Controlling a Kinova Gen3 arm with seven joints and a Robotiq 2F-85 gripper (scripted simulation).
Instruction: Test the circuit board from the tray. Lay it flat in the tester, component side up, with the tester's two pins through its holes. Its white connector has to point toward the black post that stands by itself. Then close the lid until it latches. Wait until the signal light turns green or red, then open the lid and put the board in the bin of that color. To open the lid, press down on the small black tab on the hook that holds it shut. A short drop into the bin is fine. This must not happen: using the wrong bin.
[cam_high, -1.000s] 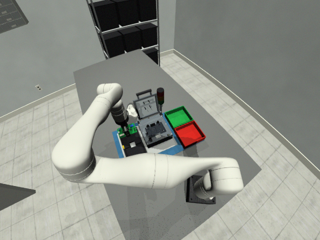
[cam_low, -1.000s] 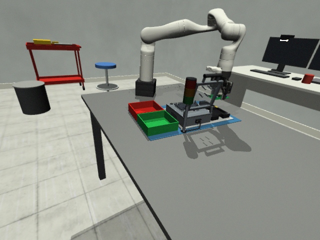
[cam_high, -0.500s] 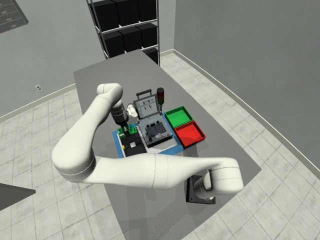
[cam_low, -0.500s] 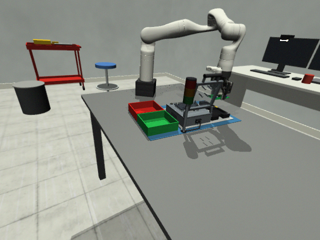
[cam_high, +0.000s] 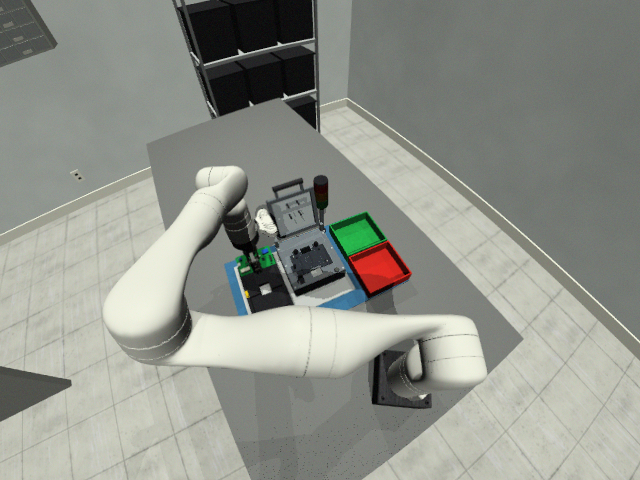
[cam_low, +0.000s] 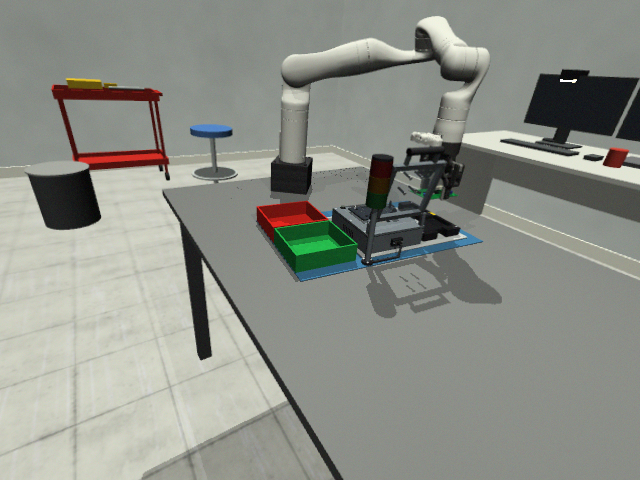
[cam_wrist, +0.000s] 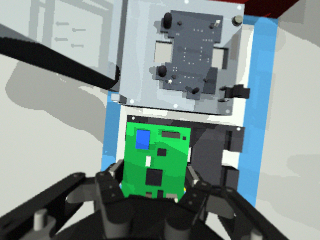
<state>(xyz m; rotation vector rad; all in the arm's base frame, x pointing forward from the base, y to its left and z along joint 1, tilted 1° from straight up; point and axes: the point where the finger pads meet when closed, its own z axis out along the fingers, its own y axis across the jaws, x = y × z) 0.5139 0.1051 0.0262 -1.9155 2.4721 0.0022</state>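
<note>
Now: the tester bed 15 cm to the right of my hand, 7 cm behind it and 5 cm below it. Round my hand: green circuit board right at my hand; clear lid 18 cm to the right, 6 cm above, 4 cm ahead; green bin 36 cm to the right, 11 cm below, 9 cm behind.
</note>
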